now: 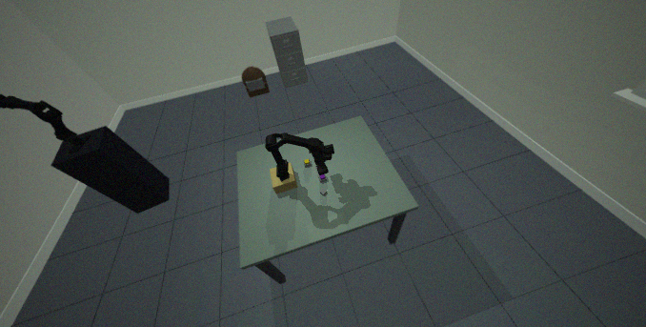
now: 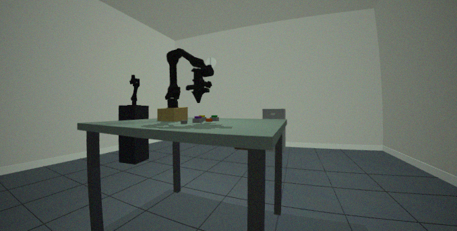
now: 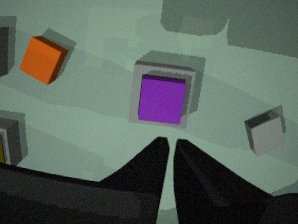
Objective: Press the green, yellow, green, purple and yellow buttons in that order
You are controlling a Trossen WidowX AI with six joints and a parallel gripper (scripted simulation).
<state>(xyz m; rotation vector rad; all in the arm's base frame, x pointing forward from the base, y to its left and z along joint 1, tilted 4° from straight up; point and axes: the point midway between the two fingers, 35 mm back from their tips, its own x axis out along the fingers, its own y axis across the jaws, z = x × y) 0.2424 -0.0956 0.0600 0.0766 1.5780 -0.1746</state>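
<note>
Now: the yellow button 5 cm behind my gripper tip, 18 cm to the left of it and 9 cm below it. Round my gripper tip: small grey block (5 cm behind, 10 cm to the right, 11 cm below); then purple button (9 cm below); then orange block (3 cm ahead, 10 cm to the left, 11 cm below).
</note>
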